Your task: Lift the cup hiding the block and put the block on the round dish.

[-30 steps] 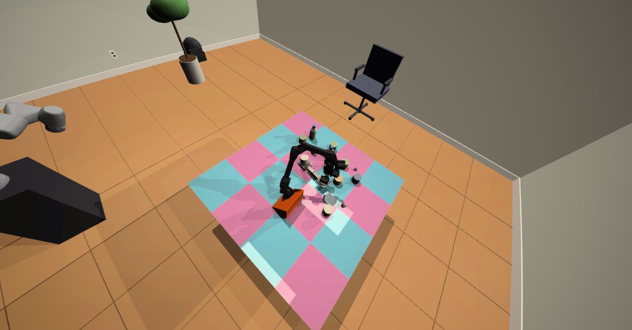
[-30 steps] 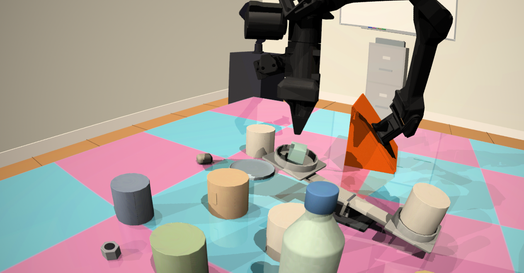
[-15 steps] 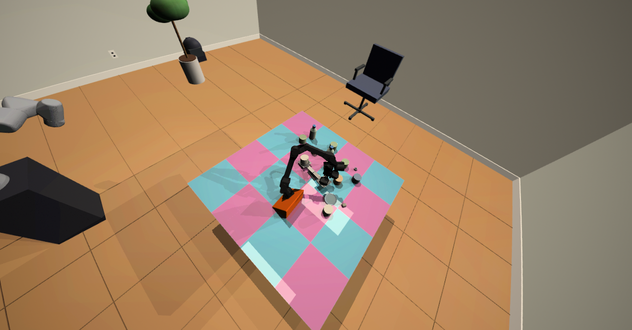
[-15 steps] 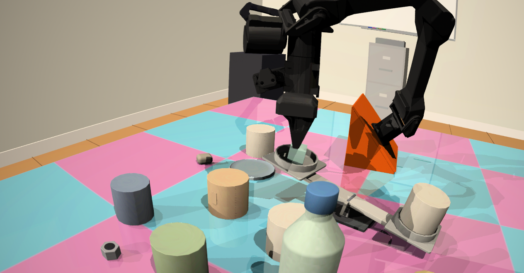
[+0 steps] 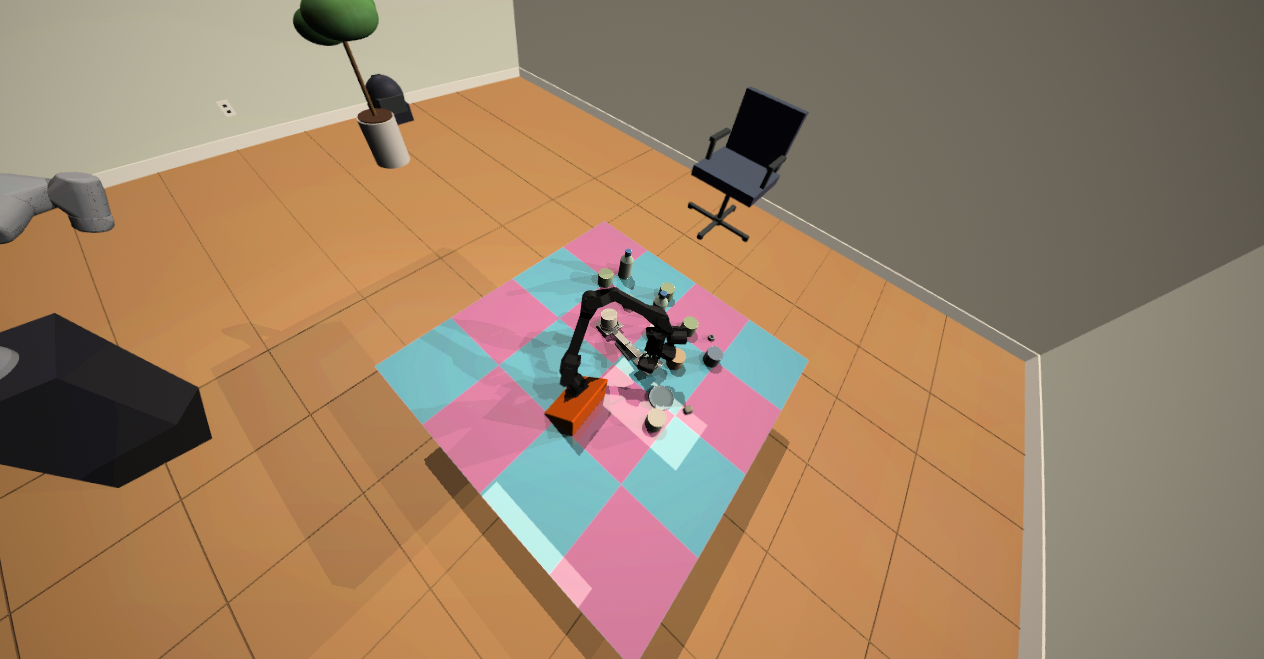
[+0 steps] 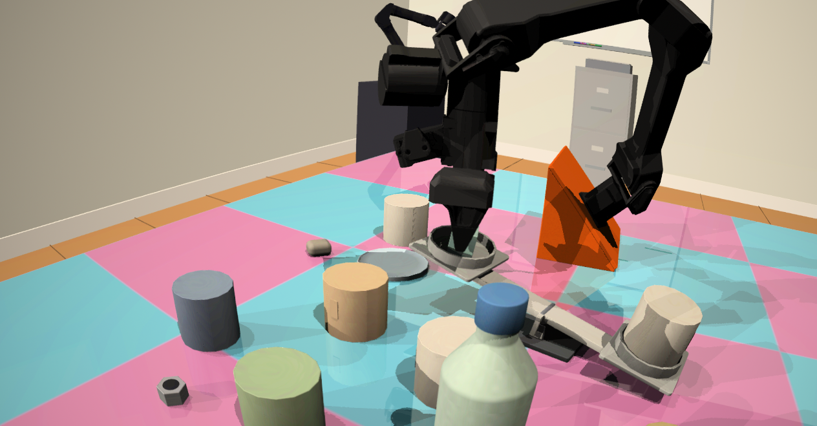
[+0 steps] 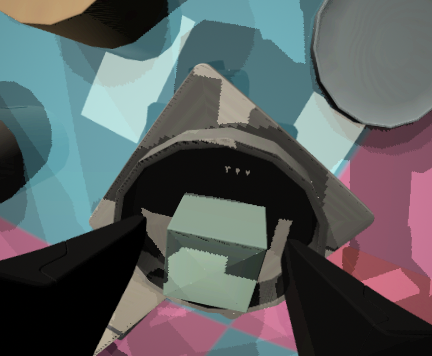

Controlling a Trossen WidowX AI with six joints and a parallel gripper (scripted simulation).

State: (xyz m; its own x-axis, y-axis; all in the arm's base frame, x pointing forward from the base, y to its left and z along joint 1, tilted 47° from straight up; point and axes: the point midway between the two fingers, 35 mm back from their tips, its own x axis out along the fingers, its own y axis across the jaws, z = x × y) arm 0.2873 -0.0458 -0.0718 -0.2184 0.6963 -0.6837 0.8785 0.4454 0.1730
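My gripper tip is now 4 cm past the round dish, 13 cm to the left of it and 8 cm above it. Also, from my gripper tip: tan cylinder 14 cm ahead, 6 cm to the right, 5 cm below; balance beam 1 cm ahead, 12 cm to the left, 5 cm below; pale green block right at my gripper tip.
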